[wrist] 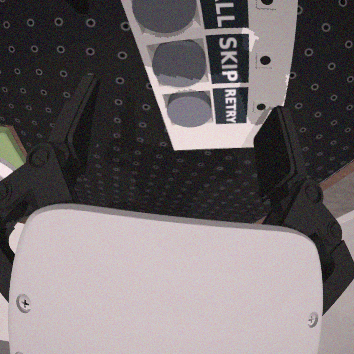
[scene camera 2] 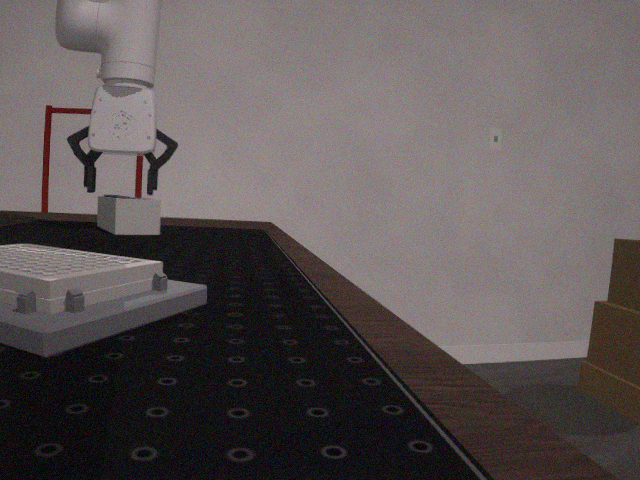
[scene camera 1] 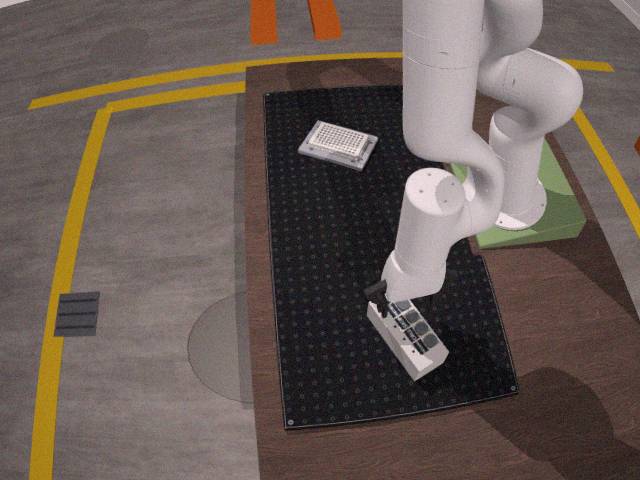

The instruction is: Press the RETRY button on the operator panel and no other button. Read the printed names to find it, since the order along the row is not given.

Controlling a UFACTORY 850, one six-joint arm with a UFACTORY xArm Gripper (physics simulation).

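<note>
The operator panel point(scene camera 1: 433, 361) point(scene camera 2: 136, 218) point(wrist: 275, 45) is a white box with a row of round grey buttons and dark name plates. In the wrist view the RETRY button point(wrist: 189, 110) is at the end of the row nearest the palm. The SKIP button point(wrist: 179, 62) is beside it, then a larger button point(wrist: 164, 11) whose name shows partly as "ALL". The names are too small to read in scene camera 1. My gripper point(scene camera 1: 406, 309) point(scene camera 2: 120, 191) point(wrist: 185, 105) is open and empty. Its fingertips are above the panel's top in scene camera 2, spread to either side of the RETRY end.
A white well plate point(scene camera 1: 338, 139) point(scene camera 2: 77, 266) sits on a grey holder point(scene camera 1: 356, 164) point(scene camera 2: 124, 315) at the far end of the black perforated mat point(scene camera 1: 320, 258) point(scene camera 2: 268, 382). The arm's base stands on a green block point(scene camera 1: 553, 227). A red frame point(scene camera 2: 47, 160) stands behind the table.
</note>
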